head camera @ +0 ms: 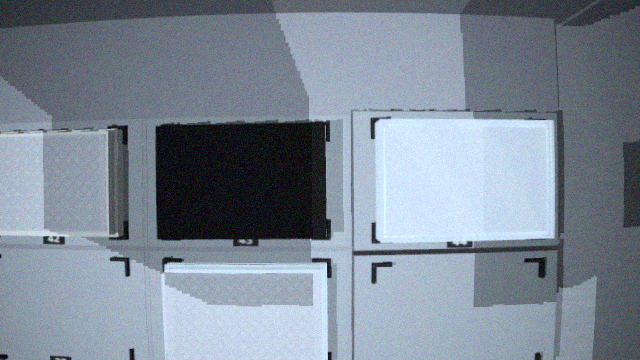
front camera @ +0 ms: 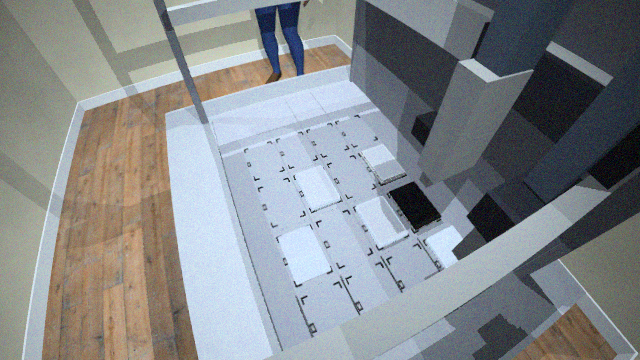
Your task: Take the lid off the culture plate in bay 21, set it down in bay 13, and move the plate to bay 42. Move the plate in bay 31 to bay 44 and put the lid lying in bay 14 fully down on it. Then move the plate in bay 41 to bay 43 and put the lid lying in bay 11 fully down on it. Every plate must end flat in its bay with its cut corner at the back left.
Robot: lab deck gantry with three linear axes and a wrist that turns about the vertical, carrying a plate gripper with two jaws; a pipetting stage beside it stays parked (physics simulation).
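Places are measured from the robot's base along level axes (x up, y ahead, z left), in millimetres.
Pixels of known places: gripper, fingertip midpoint: (front camera: 474,248); robot's base, origin of the base link: (front camera: 245,150).
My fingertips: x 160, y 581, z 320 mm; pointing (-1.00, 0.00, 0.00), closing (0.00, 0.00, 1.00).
For each thing: its top centre in the pictures, then the offset to it from my fingertips.
- pale plate with a patterned top, middle of its top: (head camera: 37,183) (front camera: 382,161) dx -146, dy -353, dz +44 mm
- black plate, middle of its top: (head camera: 239,181) (front camera: 415,203) dx -143, dy -189, dz +44 mm
- white plate, middle of its top: (head camera: 470,180) (front camera: 455,253) dx -129, dy -25, dz +44 mm
- white lid, middle of its top: (front camera: 303,253) dx -152, dy -189, dz -277 mm
In bay 42 a pale plate with a patterned top (front camera: 381,163) (head camera: 75,185) lies flat without a lid. A black plate (front camera: 415,206) (head camera: 235,182) lies flat in bay 43; whether it has a lid cannot be told. In bay 44 a white plate (front camera: 442,245) (head camera: 430,180) has a smooth top with a rim line, like a lid lying level on it. A white lid (front camera: 305,255) lies in bay 13. No lid shows in bays 11 and 14. My gripper (front camera: 490,220) is a dark block above the bay 44 side; its jaws cannot be made out. Cut corners are unreadable.
A pale plate (front camera: 317,187) lies in bay 22. Another pale plate (front camera: 381,221) (head camera: 245,320) lies in bay 33, in front of bay 43. The parked pipetting stage (front camera: 470,125) stands at the back right. A light beam (front camera: 450,285) crosses the near right side.
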